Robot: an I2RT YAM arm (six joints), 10 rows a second.
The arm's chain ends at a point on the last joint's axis. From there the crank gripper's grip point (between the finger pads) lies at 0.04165 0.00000 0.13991 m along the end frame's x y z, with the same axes.
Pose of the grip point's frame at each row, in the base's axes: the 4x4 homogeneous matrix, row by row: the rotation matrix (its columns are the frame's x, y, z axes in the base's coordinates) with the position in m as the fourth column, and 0 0 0 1 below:
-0.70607 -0.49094 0.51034 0.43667; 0.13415 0.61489 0.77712 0.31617; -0.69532 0.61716 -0.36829 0.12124; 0 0 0 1
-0.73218 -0.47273 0.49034 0.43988; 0.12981 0.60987 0.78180 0.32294; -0.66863 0.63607 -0.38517 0.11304; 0 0 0 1
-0.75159 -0.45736 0.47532 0.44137; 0.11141 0.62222 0.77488 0.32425; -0.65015 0.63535 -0.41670 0.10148; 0 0 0 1
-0.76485 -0.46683 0.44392 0.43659; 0.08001 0.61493 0.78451 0.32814; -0.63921 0.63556 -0.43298 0.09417; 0 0 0 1
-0.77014 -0.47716 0.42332 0.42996; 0.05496 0.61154 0.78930 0.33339; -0.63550 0.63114 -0.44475 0.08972; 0 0 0 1
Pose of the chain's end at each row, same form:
-0.70607 -0.49094 0.51034 0.39468; 0.13415 0.61489 0.77712 0.20186; -0.69532 0.61716 -0.36829 0.20173; 0 0 0 1
-0.73218 -0.47273 0.49034 0.40177; 0.12981 0.60987 0.78180 0.20815; -0.66863 0.63607 -0.38517 0.19478; 0 0 0 1
-0.75159 -0.45736 0.47532 0.40617; 0.11141 0.62222 0.77488 0.21120; -0.65015 0.63535 -0.41670 0.18686; 0 0 0 1
-0.76485 -0.46683 0.44392 0.40634; 0.08001 0.61493 0.78451 0.21505; -0.63921 0.63556 -0.43298 0.18137; 0 0 0 1
-0.77014 -0.47716 0.42332 0.40281; 0.05496 0.61154 0.78930 0.22067; -0.63550 0.63114 -0.44475 0.17841; 0 0 0 1

